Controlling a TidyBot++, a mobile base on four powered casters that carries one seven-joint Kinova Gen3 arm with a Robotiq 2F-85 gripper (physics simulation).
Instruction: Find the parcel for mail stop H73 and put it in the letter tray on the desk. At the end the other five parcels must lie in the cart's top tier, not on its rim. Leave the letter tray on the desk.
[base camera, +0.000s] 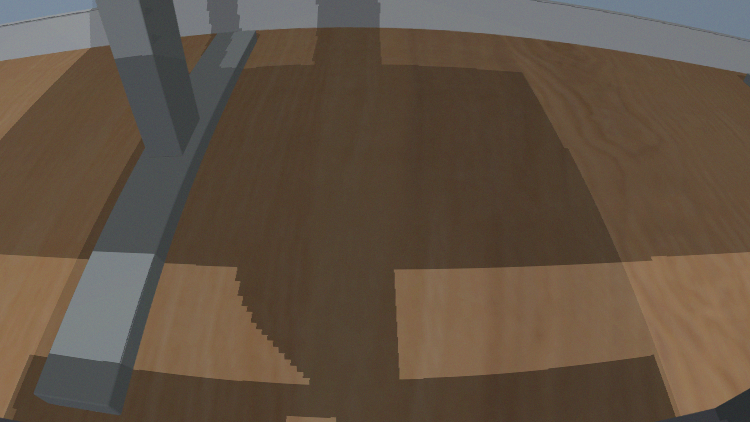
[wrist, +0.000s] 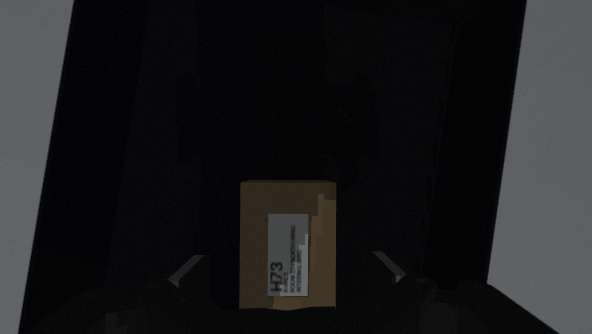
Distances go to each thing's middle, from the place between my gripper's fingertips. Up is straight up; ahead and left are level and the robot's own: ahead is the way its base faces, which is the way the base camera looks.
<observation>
Now: hand 2 cm short of the black letter tray (wrist: 158, 119), 1 cm to the right of it and 4 cm above it.
</observation>
